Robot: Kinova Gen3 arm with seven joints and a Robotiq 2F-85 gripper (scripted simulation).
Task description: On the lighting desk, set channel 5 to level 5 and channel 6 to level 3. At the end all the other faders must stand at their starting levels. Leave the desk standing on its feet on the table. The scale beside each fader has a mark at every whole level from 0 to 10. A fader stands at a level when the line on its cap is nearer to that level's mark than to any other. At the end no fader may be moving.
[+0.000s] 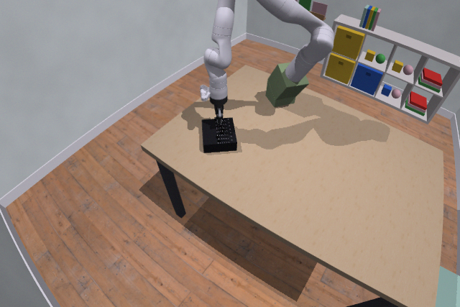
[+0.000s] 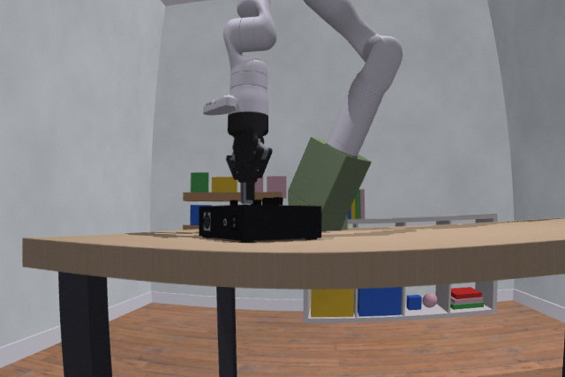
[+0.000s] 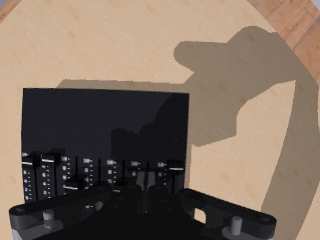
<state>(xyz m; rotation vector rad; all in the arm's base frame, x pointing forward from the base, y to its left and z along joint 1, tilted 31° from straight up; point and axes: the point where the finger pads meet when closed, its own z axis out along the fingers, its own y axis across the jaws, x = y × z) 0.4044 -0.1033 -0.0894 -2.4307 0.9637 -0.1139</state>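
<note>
My hand is 2 cm above the channel 6 fader, 1 cm to the right of it and 1 cm past it. The rest, counted from my hand: channel 5 fader 2 cm to the left, 2 cm below, 1 cm ahead.
</note>
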